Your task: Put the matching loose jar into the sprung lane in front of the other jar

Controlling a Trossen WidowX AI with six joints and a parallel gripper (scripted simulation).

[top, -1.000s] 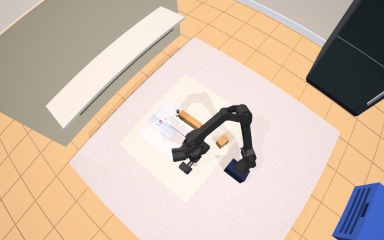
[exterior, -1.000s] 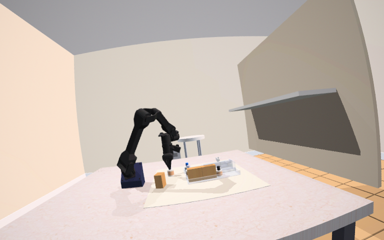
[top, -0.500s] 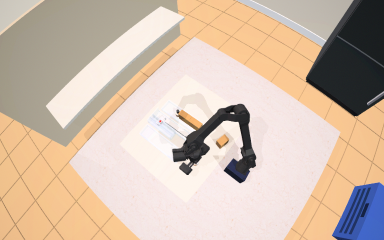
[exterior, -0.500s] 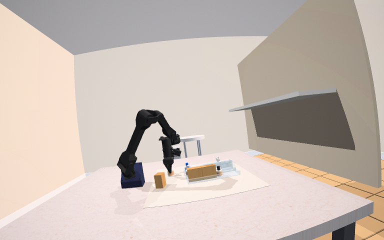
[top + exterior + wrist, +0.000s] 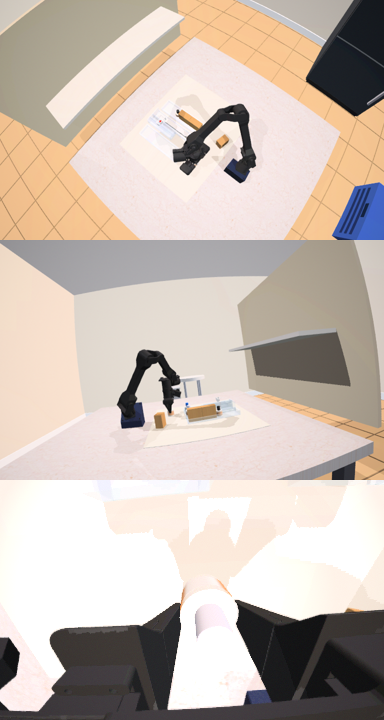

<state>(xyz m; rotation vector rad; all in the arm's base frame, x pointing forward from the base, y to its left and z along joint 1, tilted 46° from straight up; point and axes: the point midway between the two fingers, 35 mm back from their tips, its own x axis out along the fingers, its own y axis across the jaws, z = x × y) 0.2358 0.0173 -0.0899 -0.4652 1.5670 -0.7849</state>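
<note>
My gripper tip is now 250 mm short of the clear lane rack and 100 mm to the left of it. The rest, counted from my gripper tip: red dot 290 mm ahead, 90 mm to the right, 50 mm above.
</note>
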